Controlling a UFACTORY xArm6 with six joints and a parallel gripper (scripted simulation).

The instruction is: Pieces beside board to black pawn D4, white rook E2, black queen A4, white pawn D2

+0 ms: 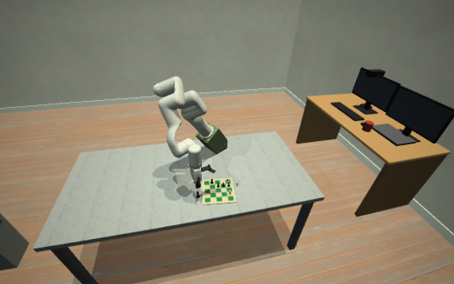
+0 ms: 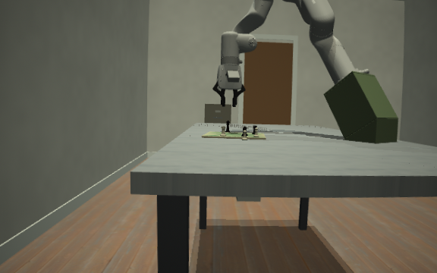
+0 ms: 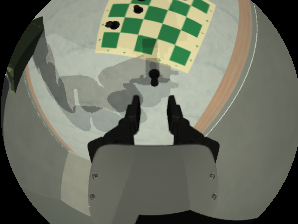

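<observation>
Now: hand 10 cm above the black queen. The rest, counted from my hand: chessboard: 1 cm behind, 14 cm to the left, 13 cm below; white rook: 4 cm ahead, 21 cm to the left, 11 cm below.
</observation>
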